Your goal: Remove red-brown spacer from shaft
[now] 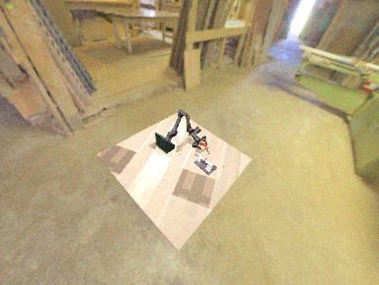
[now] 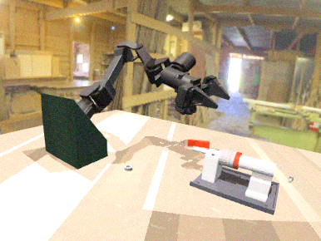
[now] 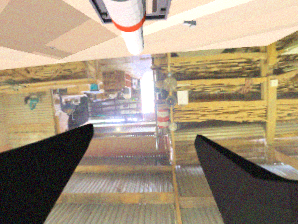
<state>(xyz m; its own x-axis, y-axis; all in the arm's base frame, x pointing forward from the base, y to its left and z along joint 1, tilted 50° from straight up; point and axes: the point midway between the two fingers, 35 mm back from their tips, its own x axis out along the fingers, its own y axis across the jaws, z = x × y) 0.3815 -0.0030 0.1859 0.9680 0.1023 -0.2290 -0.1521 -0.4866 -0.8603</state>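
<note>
The thin shaft is 15 cm below my gripper tip, 2 cm to the right of it and 1 cm ahead of it. The rest, counted from my gripper tip: red-brown spacer 15 cm below, 7 cm ahead, 2 cm to the right.
</note>
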